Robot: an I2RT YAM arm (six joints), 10 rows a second.
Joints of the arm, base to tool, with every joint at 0 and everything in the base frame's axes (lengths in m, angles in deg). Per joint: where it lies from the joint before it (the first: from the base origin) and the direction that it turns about. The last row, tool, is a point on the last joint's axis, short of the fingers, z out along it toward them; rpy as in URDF.
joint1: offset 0 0 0.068 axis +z
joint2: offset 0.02 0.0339 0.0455 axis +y
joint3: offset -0.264 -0.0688 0 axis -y
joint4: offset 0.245 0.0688 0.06 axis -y
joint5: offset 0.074 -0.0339 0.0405 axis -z
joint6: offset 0.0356 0 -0.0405 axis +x
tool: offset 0 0 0 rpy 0 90 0
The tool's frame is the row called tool.
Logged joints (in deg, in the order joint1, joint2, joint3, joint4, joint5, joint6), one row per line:
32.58, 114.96, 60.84, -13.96, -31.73, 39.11
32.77, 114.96, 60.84, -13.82, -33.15, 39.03
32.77, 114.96, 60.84, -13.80, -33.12, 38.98
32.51, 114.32, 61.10, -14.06, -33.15, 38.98
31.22, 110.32, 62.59, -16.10, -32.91, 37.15
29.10, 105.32, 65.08, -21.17, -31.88, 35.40
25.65, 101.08, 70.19, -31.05, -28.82, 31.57
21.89, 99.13, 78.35, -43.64, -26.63, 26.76
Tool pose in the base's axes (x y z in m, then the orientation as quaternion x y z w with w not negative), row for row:
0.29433, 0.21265, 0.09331, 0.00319, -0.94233, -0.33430, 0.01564
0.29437, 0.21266, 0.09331, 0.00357, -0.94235, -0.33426, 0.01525
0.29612, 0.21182, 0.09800, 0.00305, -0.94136, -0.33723, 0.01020
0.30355, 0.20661, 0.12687, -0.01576, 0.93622, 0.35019, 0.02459
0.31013, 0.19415, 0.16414, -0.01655, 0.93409, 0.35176, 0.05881
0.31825, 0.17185, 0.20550, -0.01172, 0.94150, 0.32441, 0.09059
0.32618, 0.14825, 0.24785, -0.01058, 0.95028, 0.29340, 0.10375
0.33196, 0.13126, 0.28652, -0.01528, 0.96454, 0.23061, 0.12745
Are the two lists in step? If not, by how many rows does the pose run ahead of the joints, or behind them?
The pose runs 1 row ahead of the joints: the pose in row i belongs to the joints in row i + 1.
